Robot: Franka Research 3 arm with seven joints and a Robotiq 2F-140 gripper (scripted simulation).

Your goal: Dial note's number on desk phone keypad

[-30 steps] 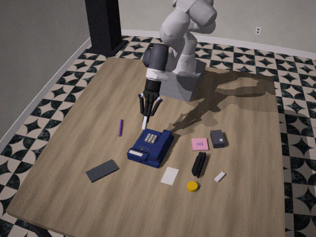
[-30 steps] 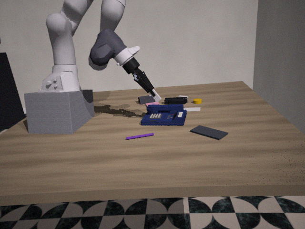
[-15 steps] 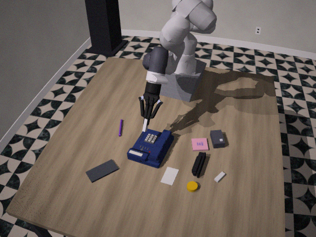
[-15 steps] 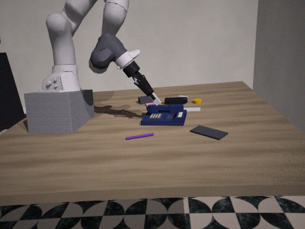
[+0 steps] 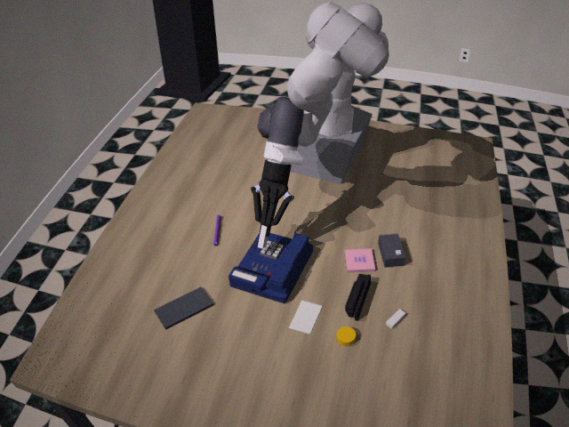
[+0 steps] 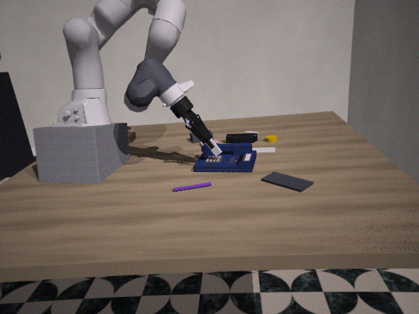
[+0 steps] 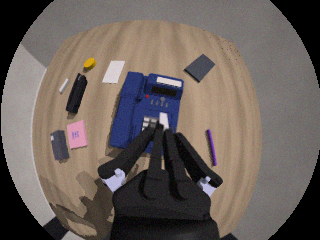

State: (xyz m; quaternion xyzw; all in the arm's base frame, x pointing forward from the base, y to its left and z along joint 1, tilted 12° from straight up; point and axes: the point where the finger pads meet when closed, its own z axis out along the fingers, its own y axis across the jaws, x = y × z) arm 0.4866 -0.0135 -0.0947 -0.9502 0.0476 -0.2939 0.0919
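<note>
The handset is 90 mm to the left of my hand, 40 mm below it and 30 mm ahead of it. Also, from my hand: purple pen (180 mm to the right, 80 mm below, 50 mm behind); dark grey slab (260 mm ahead, 140 mm to the right, 80 mm below); white card (190 mm to the left, 170 mm ahead, 80 mm below).
</note>
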